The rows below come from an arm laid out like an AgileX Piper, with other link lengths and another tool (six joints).
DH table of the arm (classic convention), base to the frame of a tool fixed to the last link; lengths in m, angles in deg. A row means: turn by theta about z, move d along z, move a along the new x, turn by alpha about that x. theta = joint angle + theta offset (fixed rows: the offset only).
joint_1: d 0.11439; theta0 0; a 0; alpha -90
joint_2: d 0; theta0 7.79; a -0.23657; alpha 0
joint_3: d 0; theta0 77.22; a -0.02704; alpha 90
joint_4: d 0.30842; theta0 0; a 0; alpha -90
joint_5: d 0; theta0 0; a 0; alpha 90
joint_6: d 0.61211; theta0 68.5; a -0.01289; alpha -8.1
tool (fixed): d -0.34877; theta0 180; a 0; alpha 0
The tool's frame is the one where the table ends.
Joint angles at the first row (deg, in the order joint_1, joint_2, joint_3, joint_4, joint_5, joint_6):
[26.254 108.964 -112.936 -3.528 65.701 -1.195]
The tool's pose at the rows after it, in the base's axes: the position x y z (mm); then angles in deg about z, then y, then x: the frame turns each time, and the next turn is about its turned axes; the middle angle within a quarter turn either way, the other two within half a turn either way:
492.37 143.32 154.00 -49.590 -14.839 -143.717
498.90 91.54 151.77 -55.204 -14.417 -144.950
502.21 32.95 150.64 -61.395 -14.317 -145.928
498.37 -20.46 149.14 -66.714 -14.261 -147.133
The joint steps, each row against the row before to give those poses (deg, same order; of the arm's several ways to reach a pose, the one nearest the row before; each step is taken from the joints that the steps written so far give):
[-4.686 0.000 -0.017 -0.261 1.932 0.567]
[-5.743 -0.001 0.000 -0.055 1.276 0.105]
[-6.507 0.001 -0.047 -0.137 0.965 -0.184]
[-5.944 0.000 0.000 -0.122 1.089 -0.482]

